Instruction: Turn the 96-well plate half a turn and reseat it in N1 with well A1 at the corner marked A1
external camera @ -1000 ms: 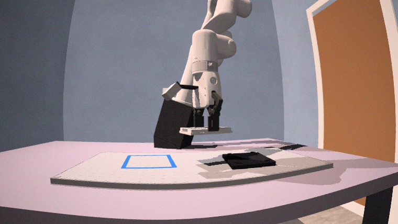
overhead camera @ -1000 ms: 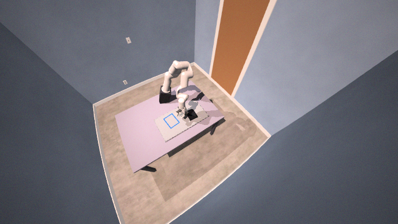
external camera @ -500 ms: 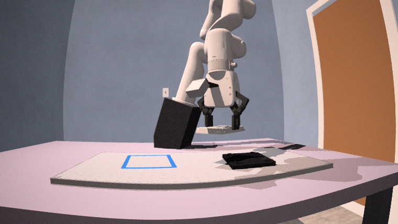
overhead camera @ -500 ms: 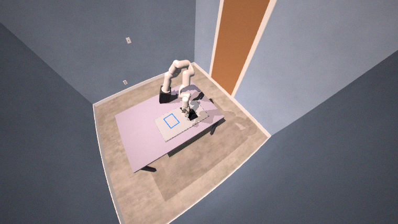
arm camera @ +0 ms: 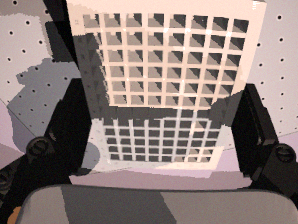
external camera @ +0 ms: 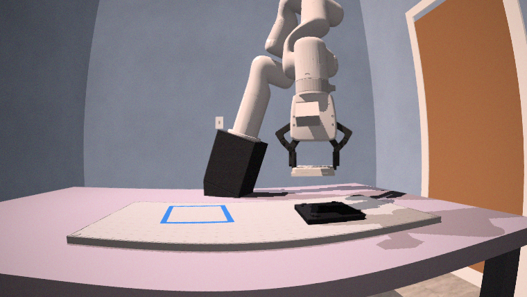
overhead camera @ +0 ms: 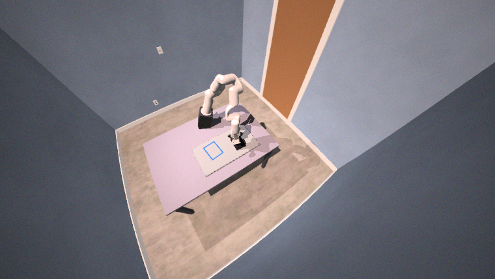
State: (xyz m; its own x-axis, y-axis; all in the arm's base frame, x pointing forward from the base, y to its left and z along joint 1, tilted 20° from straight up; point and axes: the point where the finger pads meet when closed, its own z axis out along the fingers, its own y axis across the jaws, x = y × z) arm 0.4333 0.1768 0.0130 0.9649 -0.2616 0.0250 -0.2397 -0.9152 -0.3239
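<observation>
Now: hand 10 cm above the black plate nest N1 and 3 cm to the right of it. Also, from my hand: white 96-well plate (1 cm below).
</observation>
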